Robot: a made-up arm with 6 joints. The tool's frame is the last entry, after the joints. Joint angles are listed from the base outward. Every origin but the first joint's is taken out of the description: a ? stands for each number. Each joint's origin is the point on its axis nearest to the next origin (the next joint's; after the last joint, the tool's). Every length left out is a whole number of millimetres.
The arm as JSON. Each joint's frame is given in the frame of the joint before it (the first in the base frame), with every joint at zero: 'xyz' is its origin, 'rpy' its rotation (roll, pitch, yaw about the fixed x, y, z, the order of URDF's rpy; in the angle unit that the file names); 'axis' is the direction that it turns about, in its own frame. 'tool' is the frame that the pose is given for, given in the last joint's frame.
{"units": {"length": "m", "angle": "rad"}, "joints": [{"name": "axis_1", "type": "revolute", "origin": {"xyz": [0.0, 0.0, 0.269], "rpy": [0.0, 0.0, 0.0]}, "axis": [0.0, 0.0, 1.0]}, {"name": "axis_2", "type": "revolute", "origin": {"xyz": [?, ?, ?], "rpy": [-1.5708, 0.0, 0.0]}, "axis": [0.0, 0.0, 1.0]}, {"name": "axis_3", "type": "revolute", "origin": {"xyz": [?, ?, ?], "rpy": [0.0, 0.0, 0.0]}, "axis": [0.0, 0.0, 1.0]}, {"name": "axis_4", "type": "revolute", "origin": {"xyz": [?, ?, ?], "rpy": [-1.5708, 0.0, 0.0]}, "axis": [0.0, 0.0, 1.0]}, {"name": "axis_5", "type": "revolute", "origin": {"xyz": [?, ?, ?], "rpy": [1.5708, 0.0, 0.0]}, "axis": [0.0, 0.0, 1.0]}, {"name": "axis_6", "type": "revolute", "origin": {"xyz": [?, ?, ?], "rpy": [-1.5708, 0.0, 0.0]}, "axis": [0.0, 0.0, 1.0]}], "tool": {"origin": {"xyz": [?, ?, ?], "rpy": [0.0, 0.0, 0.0]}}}
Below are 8 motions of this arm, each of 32 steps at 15 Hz.
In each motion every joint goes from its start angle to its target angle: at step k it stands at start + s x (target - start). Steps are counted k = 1, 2, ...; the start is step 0. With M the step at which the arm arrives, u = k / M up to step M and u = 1 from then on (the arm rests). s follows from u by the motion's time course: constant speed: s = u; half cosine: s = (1 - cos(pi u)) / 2; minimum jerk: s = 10 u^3 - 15 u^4 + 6 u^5.
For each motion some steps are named. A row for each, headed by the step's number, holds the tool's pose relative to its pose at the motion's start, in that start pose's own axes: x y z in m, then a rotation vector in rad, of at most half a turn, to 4 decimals.
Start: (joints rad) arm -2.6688 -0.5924 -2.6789 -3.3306 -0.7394 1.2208
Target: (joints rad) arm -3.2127 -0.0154 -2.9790 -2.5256 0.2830 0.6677
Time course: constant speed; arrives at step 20
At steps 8, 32:
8: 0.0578 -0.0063 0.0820 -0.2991 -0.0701 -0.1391
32: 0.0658 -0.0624 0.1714 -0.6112 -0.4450 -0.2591

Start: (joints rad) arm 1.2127 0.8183 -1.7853 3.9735 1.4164 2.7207
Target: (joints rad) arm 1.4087 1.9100 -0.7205 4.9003 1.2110 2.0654
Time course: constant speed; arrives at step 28
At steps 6, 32:
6: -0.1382 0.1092 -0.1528 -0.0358 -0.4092 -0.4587
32: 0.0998 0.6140 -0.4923 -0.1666 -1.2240 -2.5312

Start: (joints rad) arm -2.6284 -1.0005 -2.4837 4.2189 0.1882 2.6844
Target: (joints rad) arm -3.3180 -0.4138 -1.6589 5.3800 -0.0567 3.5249
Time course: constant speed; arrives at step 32
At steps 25, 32:
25: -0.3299 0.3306 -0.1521 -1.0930 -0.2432 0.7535
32: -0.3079 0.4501 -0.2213 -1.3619 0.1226 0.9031

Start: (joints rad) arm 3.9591 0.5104 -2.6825 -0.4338 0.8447 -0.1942
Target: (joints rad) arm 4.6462 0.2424 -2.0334 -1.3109 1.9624 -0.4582
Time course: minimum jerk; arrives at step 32
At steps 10, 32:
10: -0.0021 -0.0559 0.0024 0.0443 -0.2047 -0.2020
32: -0.0409 -0.2215 -0.1091 -0.1766 -0.9100 -1.0439

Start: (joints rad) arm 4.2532 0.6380 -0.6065 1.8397 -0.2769 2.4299
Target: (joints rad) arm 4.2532 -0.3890 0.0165 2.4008 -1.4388 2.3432
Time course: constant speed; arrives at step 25
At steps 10, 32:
10: -0.0072 -0.0682 -0.0941 0.2508 -0.3141 0.2364
32: 0.0460 -0.1692 -0.1857 0.7606 -0.5222 0.5672

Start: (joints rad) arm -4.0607 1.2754 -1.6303 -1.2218 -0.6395 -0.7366
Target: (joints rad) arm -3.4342 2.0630 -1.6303 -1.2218 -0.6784 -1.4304
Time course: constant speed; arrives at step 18
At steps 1, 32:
1: 0.0154 -0.0197 0.0143 0.0420 0.0367 -0.0380
32: 0.2043 -0.4171 0.0102 0.6799 0.7413 -0.7107

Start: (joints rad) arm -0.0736 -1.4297 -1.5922 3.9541 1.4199 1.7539
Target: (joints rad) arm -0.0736 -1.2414 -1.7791 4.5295 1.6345 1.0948
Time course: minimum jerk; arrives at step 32
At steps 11, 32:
11: -0.0122 -0.0037 0.0022 -0.0619 -0.1229 -0.1323
32: -0.0598 -0.0152 -0.0047 -0.1237 -0.6101 -0.6143

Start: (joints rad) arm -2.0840 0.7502 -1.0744 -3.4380 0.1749 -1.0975
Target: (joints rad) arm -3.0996 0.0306 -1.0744 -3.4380 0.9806 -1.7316
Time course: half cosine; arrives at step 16
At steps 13, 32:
13: 0.3133 -0.1563 -0.3189 1.2532 0.8448 -0.1871
32: 0.3316 -0.1470 -0.3655 1.3167 0.9948 -0.2449

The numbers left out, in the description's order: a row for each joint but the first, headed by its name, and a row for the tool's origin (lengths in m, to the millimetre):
axis_2: 0.0 0.0 0.0
axis_3: 0.043 -0.227 0.0
axis_4: 0.071 0.316 0.0
axis_5: 0.0 0.0 0.0
axis_6: 0.064 0.081 0.0
tool: 0.0 0.0 0.0

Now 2 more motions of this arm.
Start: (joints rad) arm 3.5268 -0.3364 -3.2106 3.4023 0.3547 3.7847
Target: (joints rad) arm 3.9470 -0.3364 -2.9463 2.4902 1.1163 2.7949
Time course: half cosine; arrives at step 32
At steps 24, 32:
24: 0.0245 0.0737 -0.0001 0.3145 0.3683 -1.2125
32: 0.0193 0.0788 -0.0053 0.3858 0.4516 -1.3771

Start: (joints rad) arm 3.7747 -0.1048 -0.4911 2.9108 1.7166 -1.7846
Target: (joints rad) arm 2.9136 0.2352 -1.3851 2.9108 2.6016 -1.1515
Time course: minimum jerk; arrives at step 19
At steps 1, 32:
1: 0.0005 0.0000 0.0003 0.0016 0.0012 -0.0001
32: 0.3718 -0.1525 0.0322 1.1185 -0.0751 -0.4447

